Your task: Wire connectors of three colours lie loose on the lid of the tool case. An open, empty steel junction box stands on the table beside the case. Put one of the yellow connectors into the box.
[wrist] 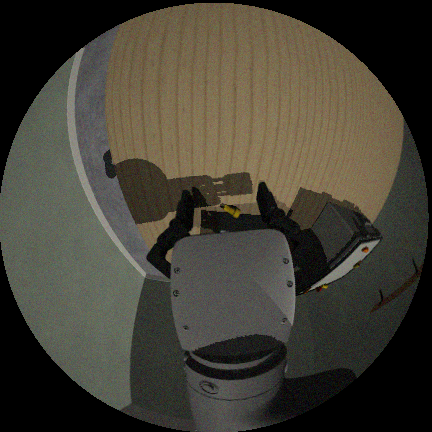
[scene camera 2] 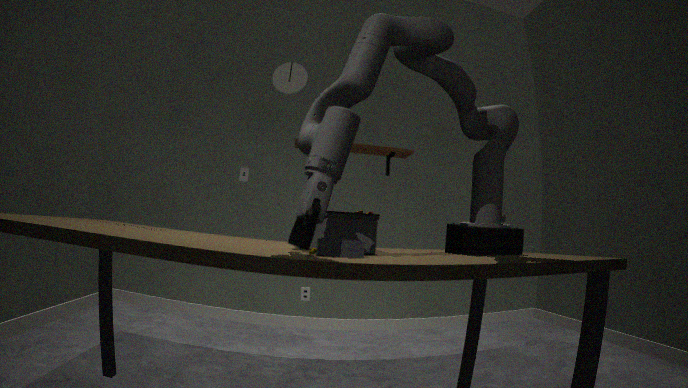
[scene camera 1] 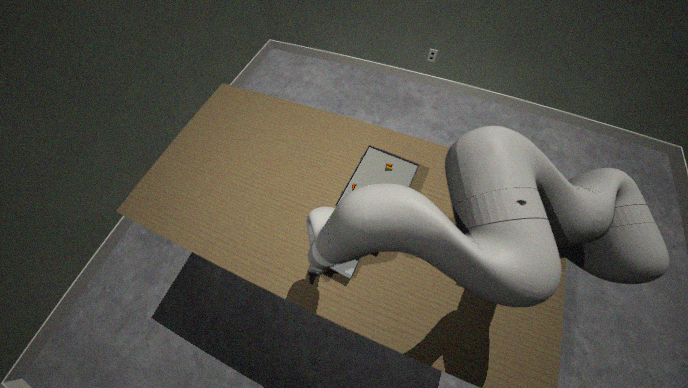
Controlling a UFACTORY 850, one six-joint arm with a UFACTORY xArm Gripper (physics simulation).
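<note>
A yellow connector [scene camera 2: 313,250] [wrist: 231,210] lies on the table beside the tool case, in the space between my finger lines. My gripper [scene camera 1: 312,281] [scene camera 2: 301,246] [wrist: 224,192] is open and empty, low over the table at the connector. The tool case [scene camera 2: 352,227] [wrist: 334,230] stands beside the gripper. On its lid [scene camera 1: 377,175] [wrist: 345,266] lie an orange connector [scene camera 1: 354,186] [wrist: 365,250] and a cluster [scene camera 1: 389,166] with yellow and orange in it. A small grey box [scene camera 2: 352,248], apparently the junction box, stands in front of the case; its inside does not show.
The wooden table [scene camera 1: 225,175] [scene camera 2: 200,245] [wrist: 240,100] carries the black arm base [scene camera 2: 485,240] at the right in scene camera 2. The arm covers part of the case in scene camera 1. A wall shelf [scene camera 2: 382,150] shows behind the arm.
</note>
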